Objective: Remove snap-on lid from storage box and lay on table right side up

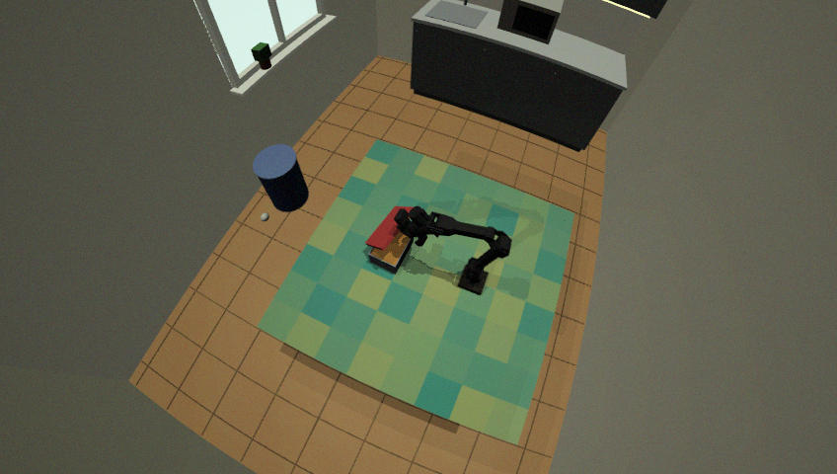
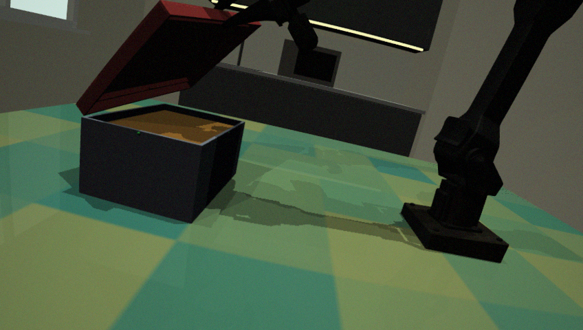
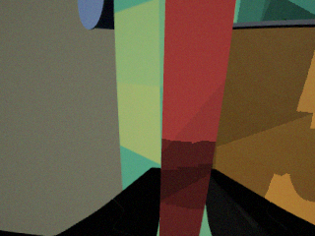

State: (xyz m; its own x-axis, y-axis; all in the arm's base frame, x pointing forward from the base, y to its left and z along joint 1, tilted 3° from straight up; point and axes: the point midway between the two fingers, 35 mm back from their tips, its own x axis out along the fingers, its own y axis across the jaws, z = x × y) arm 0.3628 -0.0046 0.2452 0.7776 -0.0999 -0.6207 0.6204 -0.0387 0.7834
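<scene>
My gripper tip is now 5 cm short of the red lid, 3 cm to the left of it and 6 cm above it. Also, from my gripper tip: storage box 3 cm ahead, 2 cm to the left, 19 cm below.
</scene>
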